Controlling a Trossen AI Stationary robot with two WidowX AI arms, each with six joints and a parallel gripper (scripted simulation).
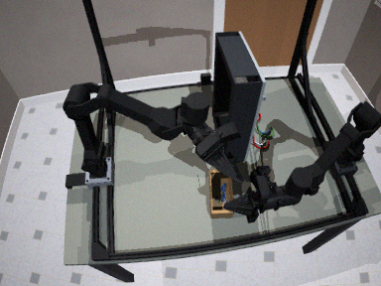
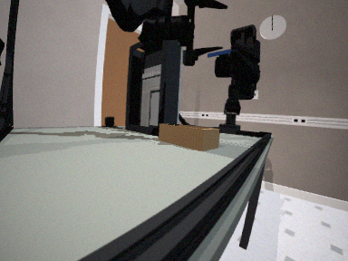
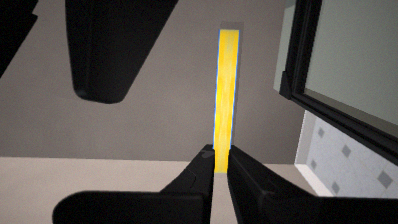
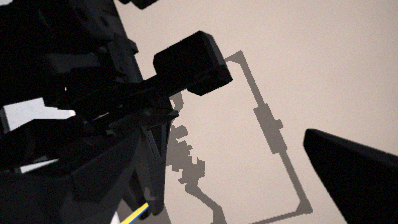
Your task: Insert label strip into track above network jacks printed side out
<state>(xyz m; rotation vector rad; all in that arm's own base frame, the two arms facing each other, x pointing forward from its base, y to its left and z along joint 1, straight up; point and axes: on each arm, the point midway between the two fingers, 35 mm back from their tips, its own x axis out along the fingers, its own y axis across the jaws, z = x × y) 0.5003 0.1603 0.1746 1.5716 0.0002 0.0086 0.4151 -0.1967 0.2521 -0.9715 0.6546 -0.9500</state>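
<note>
The label strip lies 3 cm to the right of my left hand and 2 cm behind it. The rest, counted from my left hand: box 21 cm below, 12 cm behind, 2 cm to the right.
</note>
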